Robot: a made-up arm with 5 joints.
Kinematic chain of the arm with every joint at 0, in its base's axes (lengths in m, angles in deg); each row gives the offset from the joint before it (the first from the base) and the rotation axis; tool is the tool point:
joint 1: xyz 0 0 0.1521 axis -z
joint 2: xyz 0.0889 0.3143 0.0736 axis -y
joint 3: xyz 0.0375 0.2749 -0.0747 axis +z
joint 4: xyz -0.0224 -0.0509 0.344 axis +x
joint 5: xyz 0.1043 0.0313 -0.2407 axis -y
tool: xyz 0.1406 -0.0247 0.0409
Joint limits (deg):
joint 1: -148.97..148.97
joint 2: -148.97..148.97
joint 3: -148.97..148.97
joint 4: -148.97..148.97
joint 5: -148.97..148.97
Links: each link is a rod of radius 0.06 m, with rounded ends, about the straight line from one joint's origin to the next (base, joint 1, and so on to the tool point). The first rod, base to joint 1, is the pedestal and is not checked.
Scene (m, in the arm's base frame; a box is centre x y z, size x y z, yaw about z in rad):
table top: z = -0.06
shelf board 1: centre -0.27 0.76 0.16 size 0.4 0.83 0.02 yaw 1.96
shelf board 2: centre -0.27 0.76 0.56 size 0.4 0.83 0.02 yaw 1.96
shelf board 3: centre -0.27 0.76 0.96 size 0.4 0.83 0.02 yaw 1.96
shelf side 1: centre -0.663 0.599 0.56 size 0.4 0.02 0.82 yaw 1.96
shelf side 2: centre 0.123 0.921 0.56 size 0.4 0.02 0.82 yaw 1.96
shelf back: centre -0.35 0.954 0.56 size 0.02 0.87 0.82 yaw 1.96
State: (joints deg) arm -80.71 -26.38 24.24 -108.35 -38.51
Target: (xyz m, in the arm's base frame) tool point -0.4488 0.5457 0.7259
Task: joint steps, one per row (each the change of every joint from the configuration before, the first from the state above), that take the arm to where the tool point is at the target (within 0.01 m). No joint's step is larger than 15 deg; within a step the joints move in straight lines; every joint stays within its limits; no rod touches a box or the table.
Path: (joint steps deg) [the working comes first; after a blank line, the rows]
Joints at the target: -79.71 0.43 43.18 -138.01 -45.75
Straight joint move there: touches shelf board 2.

1: -1.74 1.16 -10.53 6.97 -3.48
2: -1.74 1.16 -10.54 6.97 -3.47
3: -1.74 1.16 -10.53 6.98 -3.48
4: -1.52 11.74 8.85 -11.95 0.28
5: -1.52 11.75 8.85 -11.94 0.28
6: -1.52 11.74 8.85 -11.94 0.28
7: 5.39 -5.95 12.00 -7.38 1.17
8: 5.39 -5.95 11.99 -7.37 1.18

